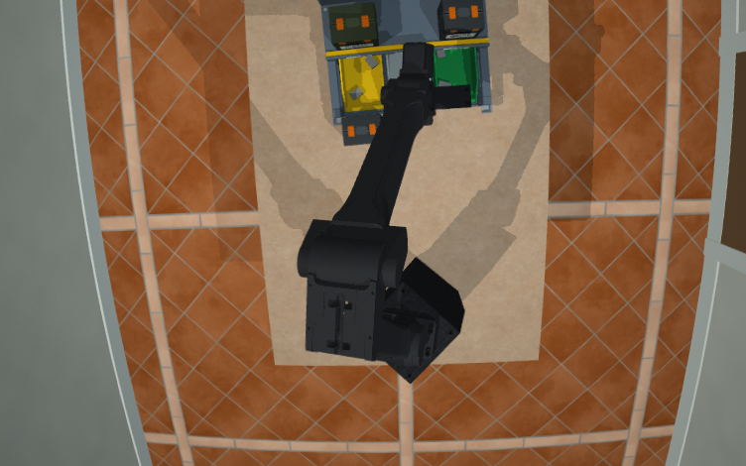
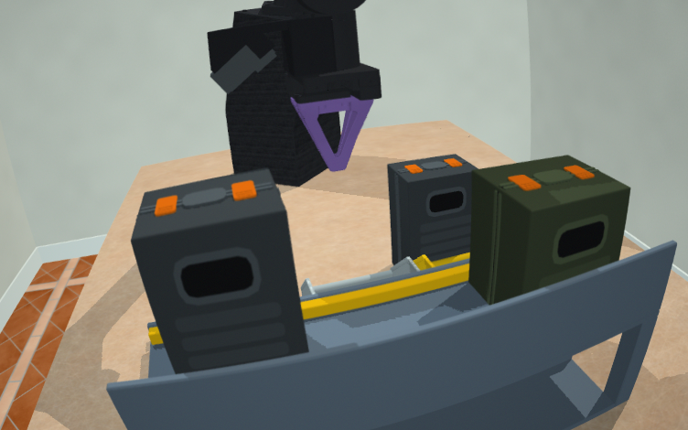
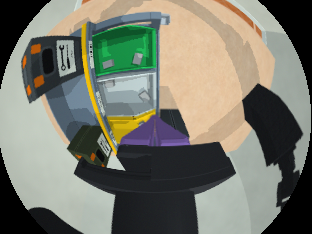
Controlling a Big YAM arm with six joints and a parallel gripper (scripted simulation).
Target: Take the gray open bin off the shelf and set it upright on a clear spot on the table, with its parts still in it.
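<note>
The gray open bin is 8 cm ahead of my hand, 2 cm to the left of it and 13 cm below it. Also, from my hand: green bin (10 cm ahead, 9 cm to the right, 13 cm below); then yellow bin (6 cm ahead, 13 cm to the left, 13 cm below); then yellow rail (13 cm ahead, 3 cm to the left, 6 cm below).
</note>
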